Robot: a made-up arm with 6 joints.
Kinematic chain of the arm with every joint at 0, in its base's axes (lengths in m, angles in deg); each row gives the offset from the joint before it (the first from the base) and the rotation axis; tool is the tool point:
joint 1: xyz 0 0 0.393 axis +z
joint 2: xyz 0 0 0 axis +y
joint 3: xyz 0 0 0.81 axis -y
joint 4: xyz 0 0 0 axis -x
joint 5: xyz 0.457 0 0 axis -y
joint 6: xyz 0 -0.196 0 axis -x
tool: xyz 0 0 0
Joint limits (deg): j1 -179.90..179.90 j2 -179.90..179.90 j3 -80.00..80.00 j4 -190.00..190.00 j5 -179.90..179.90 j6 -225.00..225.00
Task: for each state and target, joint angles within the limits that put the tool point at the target. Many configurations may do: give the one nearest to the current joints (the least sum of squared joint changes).
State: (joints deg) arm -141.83 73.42 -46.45 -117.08 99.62 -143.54
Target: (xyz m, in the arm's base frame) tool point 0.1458 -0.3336 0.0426
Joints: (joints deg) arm -88.79 103.69 -40.05 -135.06 99.62 -143.54
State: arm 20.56 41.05 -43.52 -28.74 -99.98 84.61
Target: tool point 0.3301 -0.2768 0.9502
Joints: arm -14.08 0.20 -26.26 -16.27 -99.98 84.61
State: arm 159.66 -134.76 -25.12 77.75 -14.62 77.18
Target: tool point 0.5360 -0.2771 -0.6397
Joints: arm 150.44 -168.01 17.87 83.14 -14.62 77.18
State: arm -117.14 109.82 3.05 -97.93 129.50 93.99
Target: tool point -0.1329 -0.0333 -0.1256
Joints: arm -140.35 130.35 -28.09 -72.43 129.50 93.99
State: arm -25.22 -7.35 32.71 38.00 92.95 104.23
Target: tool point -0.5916 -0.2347 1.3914
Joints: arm 6.06 -49.00 29.37 29.30 92.95 104.23
